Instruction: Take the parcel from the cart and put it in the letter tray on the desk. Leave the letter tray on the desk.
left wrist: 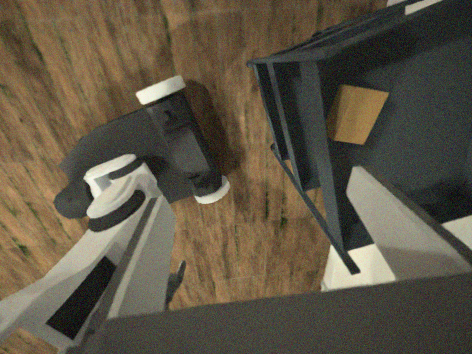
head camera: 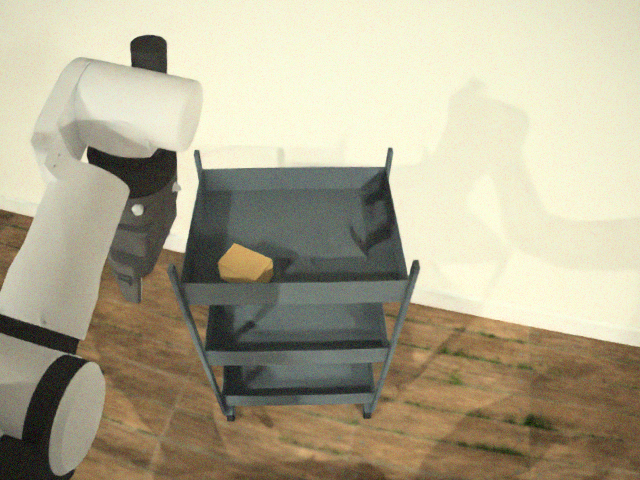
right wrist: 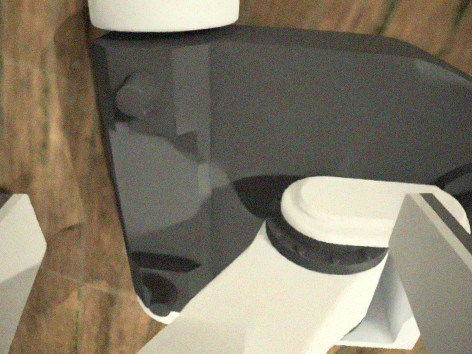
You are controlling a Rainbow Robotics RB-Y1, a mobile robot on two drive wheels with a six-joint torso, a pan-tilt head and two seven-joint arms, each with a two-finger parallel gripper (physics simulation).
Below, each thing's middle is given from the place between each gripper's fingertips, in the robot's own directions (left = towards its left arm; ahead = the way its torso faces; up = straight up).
I see my left gripper 200 mm short of the parcel (head camera: 239, 265), 90 mm to the left of it and 270 mm above it.
I see my right gripper 60 cm short of the parcel, 37 cm to the right of it and 15 cm below it.
